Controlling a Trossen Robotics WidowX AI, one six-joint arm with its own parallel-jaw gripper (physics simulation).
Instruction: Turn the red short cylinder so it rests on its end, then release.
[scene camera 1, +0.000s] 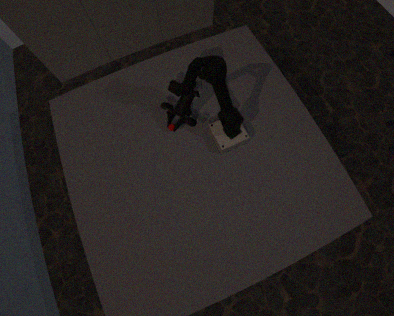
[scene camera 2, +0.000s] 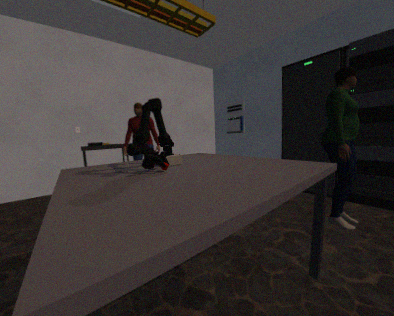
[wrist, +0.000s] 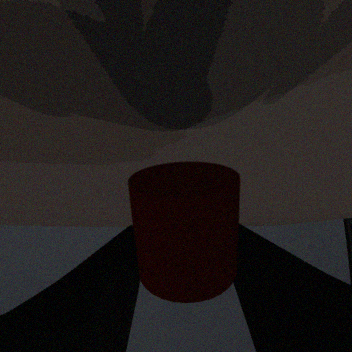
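The red short cylinder (scene camera 1: 171, 128) (scene camera 2: 165, 165) (wrist: 185, 230) is between the fingertips of my gripper (scene camera 1: 172, 125) (scene camera 2: 163, 165) (wrist: 184, 235), which is shut on it. In the wrist view one round end faces the upper part of the picture and a finger presses on each side. In scene camera 2 the gripper is low over the table, reaching forward at a shallow slant. The cylinder is small and dark in the scene views, so its exact tilt and whether it touches the table top cannot be told.
The arm stands on a pale base plate (scene camera 1: 225, 143) (scene camera 2: 174, 160) on the grey table (scene camera 1: 200, 225) (scene camera 2: 150, 210), to the right of the cylinder in scene camera 1. Beyond the table are a person in green (scene camera 2: 343, 117), a person in red (scene camera 2: 134, 125) and dark cabinets (scene camera 2: 307, 115).
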